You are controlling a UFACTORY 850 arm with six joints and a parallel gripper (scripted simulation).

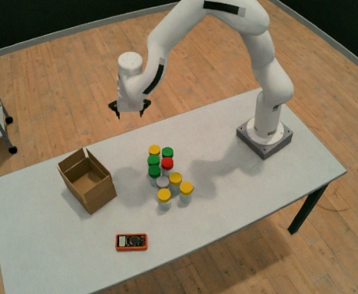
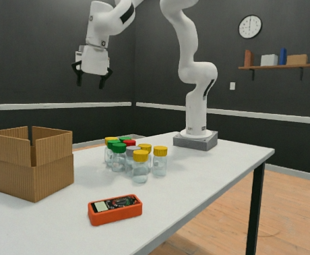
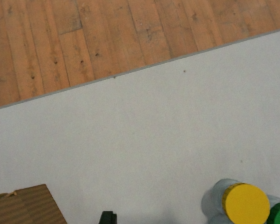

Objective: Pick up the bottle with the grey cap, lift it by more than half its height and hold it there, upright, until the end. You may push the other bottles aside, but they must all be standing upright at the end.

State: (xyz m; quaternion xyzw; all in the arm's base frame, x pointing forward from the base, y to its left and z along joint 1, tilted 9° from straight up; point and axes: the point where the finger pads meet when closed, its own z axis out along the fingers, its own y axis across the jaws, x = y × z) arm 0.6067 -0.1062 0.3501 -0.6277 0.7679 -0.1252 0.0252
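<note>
Right now my hand is 6 cm past the grey-capped bottle, 21 cm to the right of it and 28 cm above it. Also, from my hand: red-capped bottle (11 cm behind, 12 cm to the left, 28 cm below); orange multimeter (15 cm ahead, 39 cm to the left, 32 cm below).
</note>
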